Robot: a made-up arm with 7 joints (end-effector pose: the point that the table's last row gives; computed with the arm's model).
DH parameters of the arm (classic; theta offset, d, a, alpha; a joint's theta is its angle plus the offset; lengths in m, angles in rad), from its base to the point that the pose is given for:
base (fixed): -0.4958 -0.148 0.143 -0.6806
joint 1: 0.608 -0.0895 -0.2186 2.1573
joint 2: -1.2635 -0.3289 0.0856 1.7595
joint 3: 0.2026 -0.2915 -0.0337 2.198
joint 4: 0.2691 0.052 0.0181 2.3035
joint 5: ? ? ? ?
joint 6: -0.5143 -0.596 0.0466 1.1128
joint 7: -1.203 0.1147 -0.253 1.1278
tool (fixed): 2.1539 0.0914 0 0
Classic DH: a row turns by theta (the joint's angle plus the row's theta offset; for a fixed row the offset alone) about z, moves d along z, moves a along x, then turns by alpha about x.
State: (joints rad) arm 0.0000 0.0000 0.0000 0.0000 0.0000 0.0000 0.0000
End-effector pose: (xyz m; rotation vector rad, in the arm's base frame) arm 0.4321 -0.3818 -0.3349 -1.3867 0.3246 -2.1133
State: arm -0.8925 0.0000 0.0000 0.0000 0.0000 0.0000 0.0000
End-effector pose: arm 0.1833 -0.5407 -0.1259 0.8481 -0.3436 2.9206
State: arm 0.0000 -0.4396 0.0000 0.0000 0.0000 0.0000 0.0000
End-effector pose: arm 0.2977 -0.3818 -0.5449 -1.8453 0.4950 -1.7904
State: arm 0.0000 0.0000 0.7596 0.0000 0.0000 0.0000 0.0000
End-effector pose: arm 0.4680 -0.3047 0.0153 -1.9234 -0.4939 -2.1934
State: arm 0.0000 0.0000 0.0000 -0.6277 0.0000 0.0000 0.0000
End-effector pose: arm 0.4780 -0.3202 0.0234 -1.1045 -0.4175 -2.3824
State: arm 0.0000 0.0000 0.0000 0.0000 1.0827 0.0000 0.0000
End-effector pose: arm 0.4013 -0.3818 -0.0877 -0.0984 -0.1217 -2.4994
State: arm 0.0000 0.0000 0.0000 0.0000 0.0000 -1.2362 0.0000
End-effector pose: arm 0.3802 -0.4354 -0.4660 -2.3177 1.4712 -1.3595
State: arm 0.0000 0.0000 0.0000 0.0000 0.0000 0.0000 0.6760
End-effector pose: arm 0.5580 -0.2581 -0.3349 -1.2638 -0.1371 -1.5490
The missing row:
joint 5: -0.8324 0.8689 -0.0264 0.5152
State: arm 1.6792 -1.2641 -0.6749 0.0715 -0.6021 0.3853 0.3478
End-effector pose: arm -0.3812 -0.7271 -0.3491 -2.0934 0.5480 1.2416
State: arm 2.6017 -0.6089 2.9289 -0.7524 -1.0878 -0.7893 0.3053
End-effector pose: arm -0.4411 -0.3402 0.5226 0.5717 -1.7093 -1.6916
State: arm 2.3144 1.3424 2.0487 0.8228 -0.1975 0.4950 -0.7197
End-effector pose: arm 0.6441 -0.4706 0.0472 -1.5038 0.0016 -1.9464
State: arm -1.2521 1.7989 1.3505 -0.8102 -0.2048 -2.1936 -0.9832
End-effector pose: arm 0.0286 0.9377 -0.2209 -2.1304 -1.6670 0.1409
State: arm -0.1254 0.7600 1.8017 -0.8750 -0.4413 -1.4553 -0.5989
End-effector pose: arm 0.1743 0.5461 0.4493 -0.3112 -0.0811 1.0491
